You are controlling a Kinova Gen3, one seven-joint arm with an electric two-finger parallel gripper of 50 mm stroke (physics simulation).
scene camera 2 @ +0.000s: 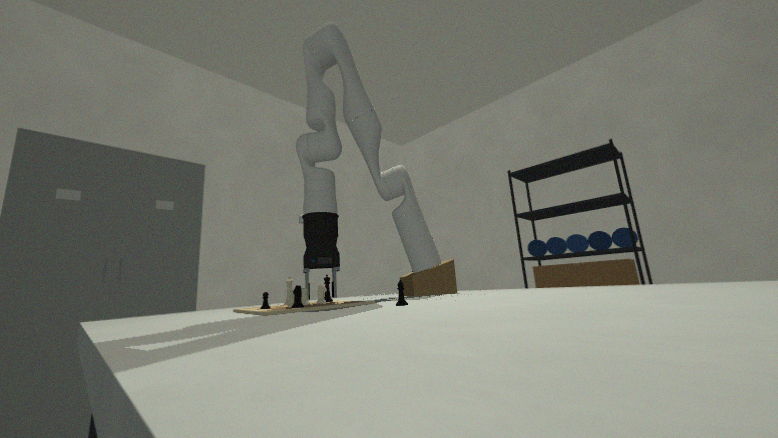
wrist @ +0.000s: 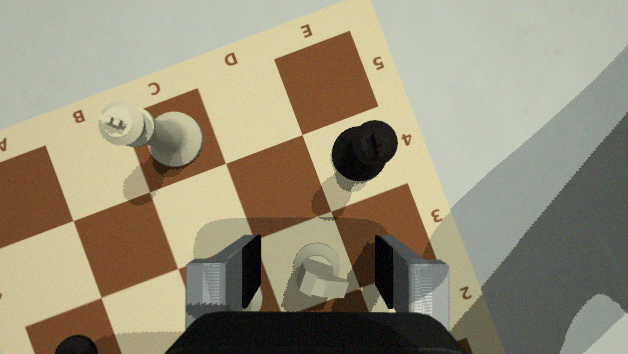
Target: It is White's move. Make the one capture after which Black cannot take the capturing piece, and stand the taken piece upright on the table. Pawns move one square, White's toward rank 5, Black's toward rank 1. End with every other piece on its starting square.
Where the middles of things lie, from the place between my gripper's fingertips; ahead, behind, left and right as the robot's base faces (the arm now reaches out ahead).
Scene:
Now: the chessboard [scene camera 2: 276, 309] 40 mm ahead of my hand, 10 mm to the right of it and 10 mm below it. The rest, counted from my hand: black king [wrist: 359, 153]: 40 mm behind, 30 mm to the right, 20 mm above; white king [wrist: 175, 139]: 20 mm ahead, 80 mm to the right, 20 mm above.

